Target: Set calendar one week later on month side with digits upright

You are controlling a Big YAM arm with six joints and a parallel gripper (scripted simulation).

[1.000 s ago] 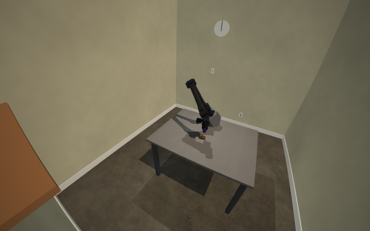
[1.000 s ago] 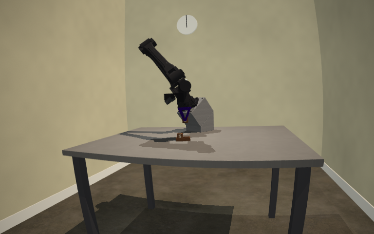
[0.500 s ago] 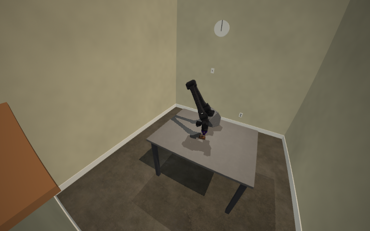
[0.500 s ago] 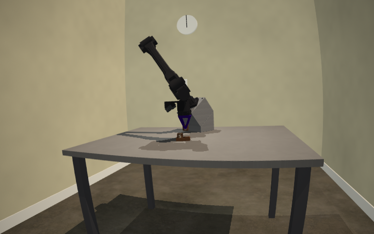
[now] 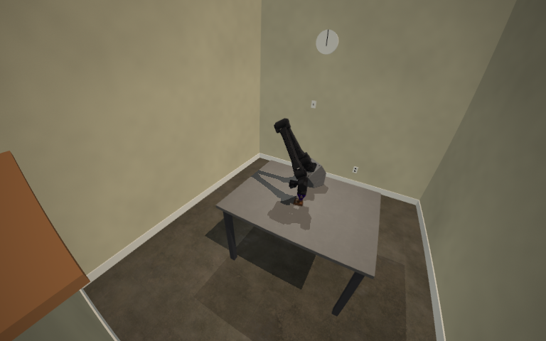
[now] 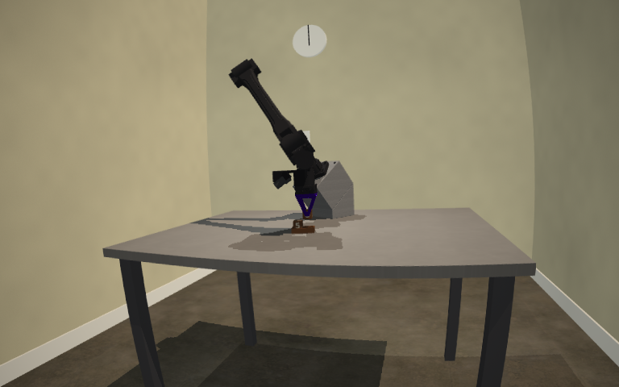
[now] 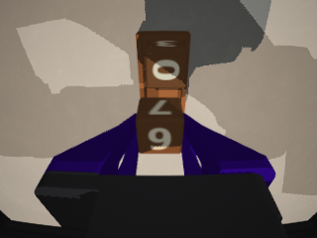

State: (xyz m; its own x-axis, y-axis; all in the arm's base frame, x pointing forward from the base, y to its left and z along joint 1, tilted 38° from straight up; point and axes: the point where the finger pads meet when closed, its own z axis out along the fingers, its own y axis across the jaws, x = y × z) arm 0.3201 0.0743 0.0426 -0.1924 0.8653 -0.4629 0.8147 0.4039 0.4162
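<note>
The brown tray is 20 mm to the right of my hand and 50 mm below it.
</note>
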